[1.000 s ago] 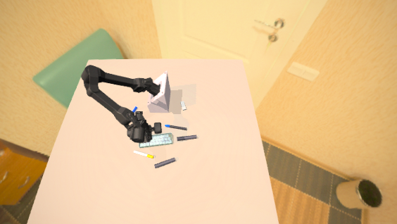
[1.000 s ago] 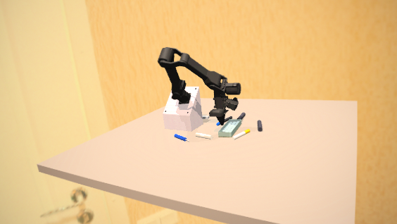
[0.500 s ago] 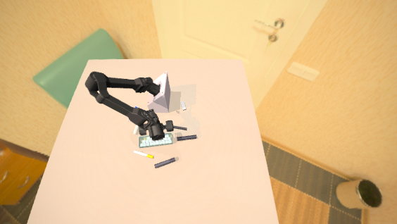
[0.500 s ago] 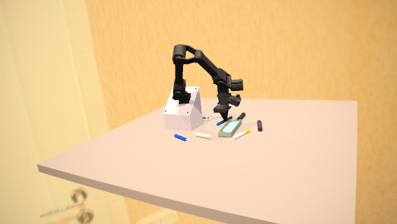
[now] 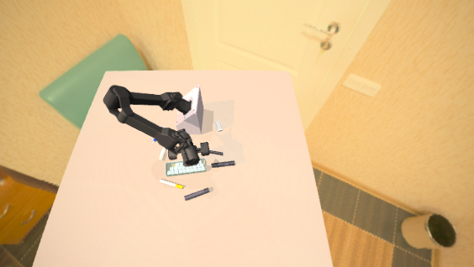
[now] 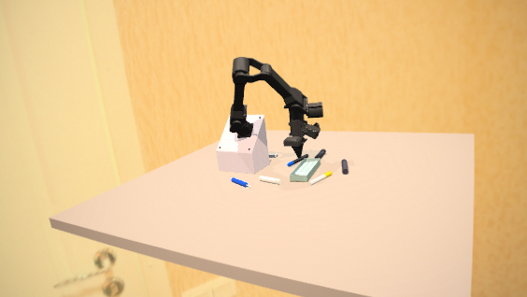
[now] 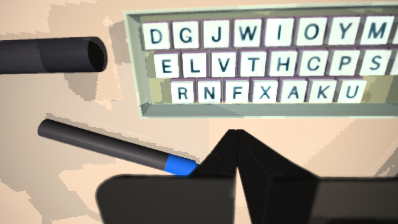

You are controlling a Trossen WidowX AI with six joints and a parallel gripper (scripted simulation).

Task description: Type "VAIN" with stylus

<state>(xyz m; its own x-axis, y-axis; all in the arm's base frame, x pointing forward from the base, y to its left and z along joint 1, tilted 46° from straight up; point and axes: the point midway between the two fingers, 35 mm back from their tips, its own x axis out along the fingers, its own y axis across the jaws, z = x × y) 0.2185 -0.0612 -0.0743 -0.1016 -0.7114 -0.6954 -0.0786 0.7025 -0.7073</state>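
My gripper tip is now 14 cm past the blue stylus, 21 cm to the left of it and 4 cm above it. Round my gripper tip: white stick (6 cm behind, 16 cm to the right, 4 cm below); then blue-tipped grey pen (5 cm behind, 6 cm to the left, 4 cm below); then yellow-tipped white pen (12 cm ahead, 9 cm to the right, 4 cm below).
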